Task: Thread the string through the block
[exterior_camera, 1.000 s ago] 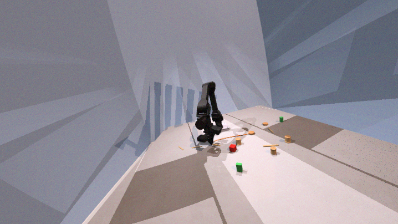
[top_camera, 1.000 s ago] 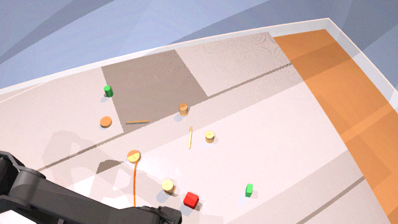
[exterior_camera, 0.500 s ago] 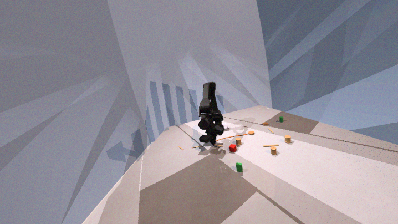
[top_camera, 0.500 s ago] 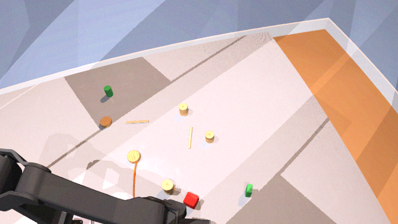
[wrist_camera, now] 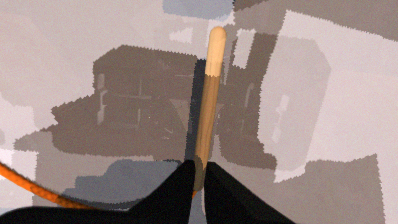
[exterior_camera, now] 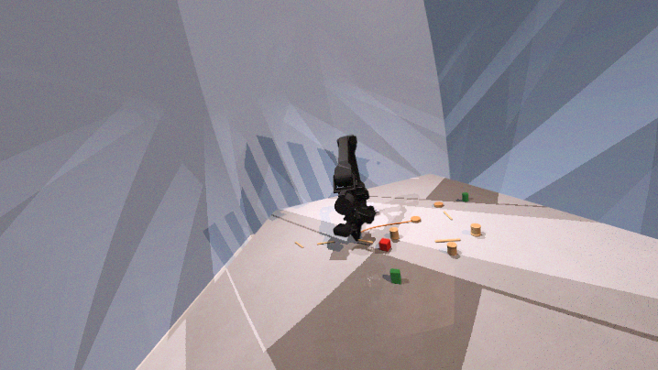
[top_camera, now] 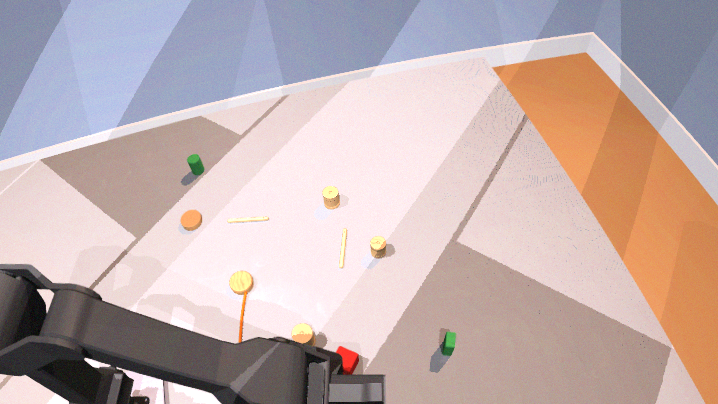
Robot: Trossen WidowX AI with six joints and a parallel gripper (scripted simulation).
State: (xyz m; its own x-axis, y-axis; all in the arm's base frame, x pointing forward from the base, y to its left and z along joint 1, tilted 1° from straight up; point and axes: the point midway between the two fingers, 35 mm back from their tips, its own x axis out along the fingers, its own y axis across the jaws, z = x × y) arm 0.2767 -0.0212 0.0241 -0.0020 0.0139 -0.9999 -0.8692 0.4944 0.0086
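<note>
Now: gripper tip 50 mm short of the red block and 100 mm to the right of it. Round my gripper tip: green block: 210 mm ahead, 110 mm to the left; loose stick: 30 mm behind, 160 mm to the right, 10 mm below; pale wooden cylinder: 10 mm behind, 140 mm to the left.
</note>
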